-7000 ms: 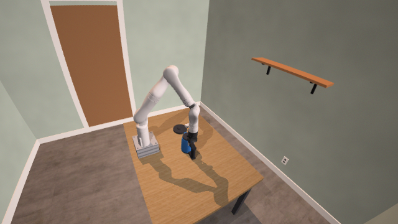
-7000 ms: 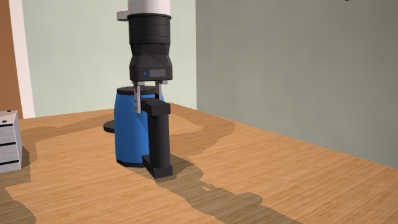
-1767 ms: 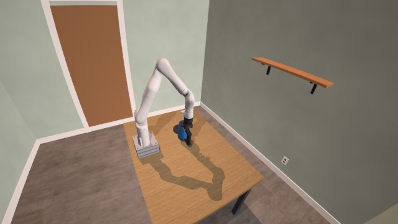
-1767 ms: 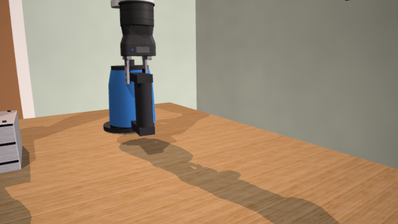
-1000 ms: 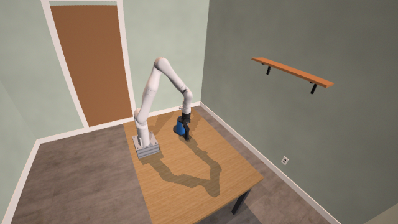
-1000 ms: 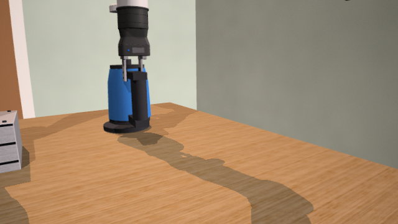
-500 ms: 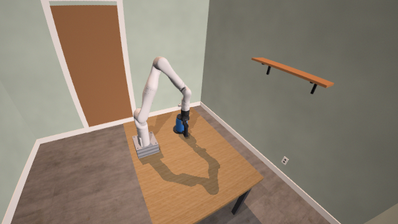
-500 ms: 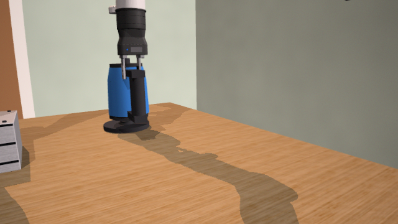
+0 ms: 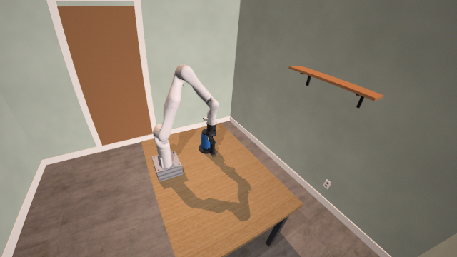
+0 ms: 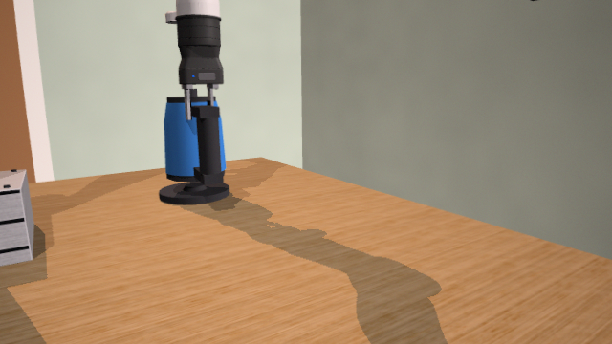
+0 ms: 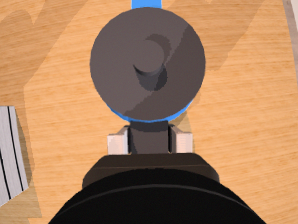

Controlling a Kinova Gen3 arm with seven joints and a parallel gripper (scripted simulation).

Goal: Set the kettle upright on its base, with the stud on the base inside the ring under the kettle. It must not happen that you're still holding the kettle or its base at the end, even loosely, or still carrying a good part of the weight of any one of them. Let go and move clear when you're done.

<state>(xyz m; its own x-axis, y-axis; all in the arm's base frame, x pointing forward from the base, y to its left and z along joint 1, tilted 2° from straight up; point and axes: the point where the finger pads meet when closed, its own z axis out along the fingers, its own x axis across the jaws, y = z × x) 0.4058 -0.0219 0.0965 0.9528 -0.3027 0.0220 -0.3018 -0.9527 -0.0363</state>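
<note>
My hand is 50 mm above the blue kettle, 30 mm to the right of it and 10 mm short of it. Also, from my hand: round black base (180 mm below, 90 mm to the left, 30 mm ahead).
</note>
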